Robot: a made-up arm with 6 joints.
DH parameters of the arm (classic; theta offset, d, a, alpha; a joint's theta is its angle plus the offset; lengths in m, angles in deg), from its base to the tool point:
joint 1: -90 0.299 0.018 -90
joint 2: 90 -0.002 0.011 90
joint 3: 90 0.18 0.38 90
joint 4: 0 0.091 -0.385 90
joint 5: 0 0.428 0.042 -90
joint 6: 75.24 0 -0.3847 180
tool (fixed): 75.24 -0.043 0 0
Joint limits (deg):
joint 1: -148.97..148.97
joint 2: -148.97..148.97
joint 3: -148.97..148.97
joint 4: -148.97..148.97
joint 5: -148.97..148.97
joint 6: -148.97..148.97
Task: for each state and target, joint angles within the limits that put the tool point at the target. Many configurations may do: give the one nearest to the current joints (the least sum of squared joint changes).
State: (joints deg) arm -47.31 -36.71 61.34 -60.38 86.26 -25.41
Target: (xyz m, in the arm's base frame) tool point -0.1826 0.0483 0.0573
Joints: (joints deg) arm -38.64 -34.42 85.45 -46.32 131.03 -43.63
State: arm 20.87 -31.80 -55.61 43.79 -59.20 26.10
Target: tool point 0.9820 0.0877 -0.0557
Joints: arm 0.42 -33.44 -18.99 69.51 -57.23 48.82
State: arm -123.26 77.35 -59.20 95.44 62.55 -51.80
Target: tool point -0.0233 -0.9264 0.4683
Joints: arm -133.67 71.11 -52.47 88.23 71.55 -66.79
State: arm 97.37 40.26 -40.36 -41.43 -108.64 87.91
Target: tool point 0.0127 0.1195 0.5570
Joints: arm 101.02 28.45 -39.67 -39.80 -63.43 92.88
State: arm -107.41 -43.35 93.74 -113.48 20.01 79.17
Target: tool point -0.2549 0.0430 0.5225
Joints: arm -119.20 -56.59 94.30 -111.85 -6.64 100.34
